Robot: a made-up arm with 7 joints.
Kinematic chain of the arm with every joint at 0, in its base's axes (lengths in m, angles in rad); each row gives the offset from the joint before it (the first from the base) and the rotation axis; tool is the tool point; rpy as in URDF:
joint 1: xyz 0 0 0.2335 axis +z
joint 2: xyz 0 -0.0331 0.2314 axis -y
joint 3: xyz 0 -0.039 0.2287 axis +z
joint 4: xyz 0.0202 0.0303 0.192 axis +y
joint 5: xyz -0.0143 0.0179 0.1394 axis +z
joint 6: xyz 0 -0.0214 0.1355 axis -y
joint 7: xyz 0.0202 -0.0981 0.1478 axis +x
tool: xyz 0 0 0 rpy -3.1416 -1.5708 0
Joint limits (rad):
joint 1: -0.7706..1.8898
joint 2: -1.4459..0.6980
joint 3: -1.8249..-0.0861
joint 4: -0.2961..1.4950
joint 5: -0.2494..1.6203
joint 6: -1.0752..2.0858
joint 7: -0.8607..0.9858
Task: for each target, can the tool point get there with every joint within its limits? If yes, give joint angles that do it. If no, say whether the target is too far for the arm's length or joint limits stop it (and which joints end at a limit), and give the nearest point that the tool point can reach.
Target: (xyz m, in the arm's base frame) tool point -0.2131 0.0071 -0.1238
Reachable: no: joint limits stop it (at a limit: joint 1, joint 2, joint 3, joint 4) | nearest point -0.1406 0.3290 0.1155 | short by 0.408 m
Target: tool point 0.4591 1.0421 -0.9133
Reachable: no: too far | nearest point 0.2521 0.5722 0.1033 | short by 1.139 m
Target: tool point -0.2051 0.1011 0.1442
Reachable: no: joint limits stop it (at a limit: joint 1, joint 2, joint 3, joint 4, joint 6) | nearest point -0.1508 0.3175 0.1371 | short by 0.223 m
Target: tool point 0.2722 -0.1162 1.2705
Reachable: yes | joints 0.2295 -0.2271 -0.4350 0.1873 0.1448 0.2199 -0.5109
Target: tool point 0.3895 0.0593 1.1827
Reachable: yes | joints 1.3647 0.0078 -0.9112 0.7557 0.4220 0.2653 0.6593
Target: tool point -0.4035 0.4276 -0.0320
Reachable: no: joint limits stop it (at a limit: joint 1, joint 2, joint 3, joint 5) | nearest point -0.2234 0.4541 0.1185 | short by 0.236 m
